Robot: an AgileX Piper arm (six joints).
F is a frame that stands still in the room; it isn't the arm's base.
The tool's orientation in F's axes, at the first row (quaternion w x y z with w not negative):
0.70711, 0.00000, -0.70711, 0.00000
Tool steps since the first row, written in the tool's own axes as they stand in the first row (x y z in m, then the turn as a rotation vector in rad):
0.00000, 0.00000, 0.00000, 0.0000, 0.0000, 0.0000
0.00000, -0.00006, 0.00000, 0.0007, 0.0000, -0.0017
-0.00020, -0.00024, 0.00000, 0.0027, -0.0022, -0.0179
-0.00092, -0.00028, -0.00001, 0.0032, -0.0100, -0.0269
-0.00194, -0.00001, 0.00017, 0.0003, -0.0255, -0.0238
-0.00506, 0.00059, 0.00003, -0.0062, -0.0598, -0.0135
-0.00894, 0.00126, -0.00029, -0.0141, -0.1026, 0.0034
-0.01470, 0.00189, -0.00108, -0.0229, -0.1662, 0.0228
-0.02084, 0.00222, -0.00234, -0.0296, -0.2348, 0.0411
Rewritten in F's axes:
0.00000, 0.00000, 0.00000, 0.0000, 0.0000, 0.0000
0.00000, -0.00006, 0.00000, 0.0017, 0.0000, 0.0007
0.00000, -0.00024, -0.00020, 0.0179, -0.0022, 0.0027
0.00001, -0.00028, -0.00092, 0.0269, -0.0100, 0.0032
-0.00017, -0.00001, -0.00194, 0.0238, -0.0255, 0.0003
-0.00003, 0.00059, -0.00506, 0.0135, -0.0598, -0.0062
0.00029, 0.00126, -0.00894, -0.0034, -0.1026, -0.0141
0.00108, 0.00189, -0.01470, -0.0228, -0.1662, -0.0229
0.00234, 0.00222, -0.02084, -0.0411, -0.2348, -0.0296

